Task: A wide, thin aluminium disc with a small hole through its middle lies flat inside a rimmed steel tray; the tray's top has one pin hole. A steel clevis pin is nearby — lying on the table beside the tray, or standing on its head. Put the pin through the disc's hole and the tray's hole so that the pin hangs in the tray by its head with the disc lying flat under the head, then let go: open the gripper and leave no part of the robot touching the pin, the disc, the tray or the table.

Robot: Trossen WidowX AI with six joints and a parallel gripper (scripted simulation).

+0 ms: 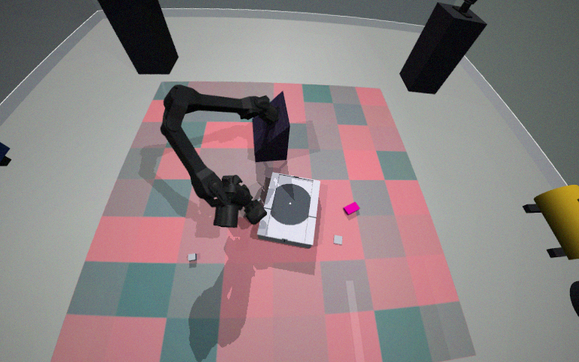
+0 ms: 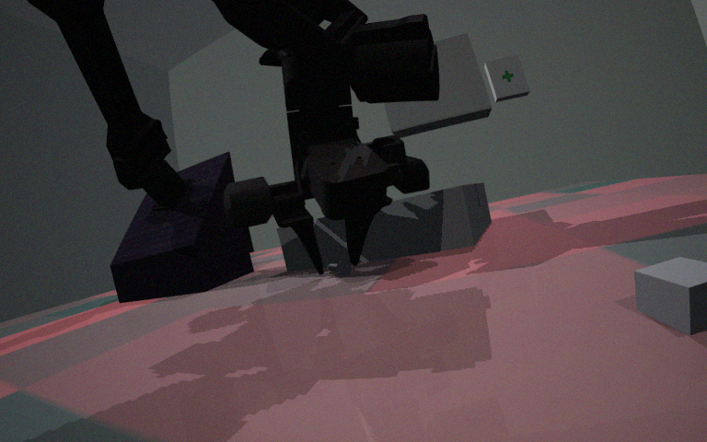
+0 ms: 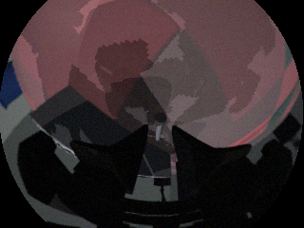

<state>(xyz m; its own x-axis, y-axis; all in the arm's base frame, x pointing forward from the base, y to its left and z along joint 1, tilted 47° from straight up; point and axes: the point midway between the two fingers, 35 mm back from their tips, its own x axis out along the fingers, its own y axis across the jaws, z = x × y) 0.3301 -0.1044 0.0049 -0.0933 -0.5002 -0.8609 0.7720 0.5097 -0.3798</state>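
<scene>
Right now the dark aluminium disc is 2 cm ahead of my gripper tip, 14 cm to the left of it and 5 cm above it. Round my gripper tip: steel clevis pin (1 cm to the left); then grey cube (21 cm ahead, 19 cm to the right); then steel tray (3 cm ahead, 14 cm to the left, 4 cm above).
</scene>
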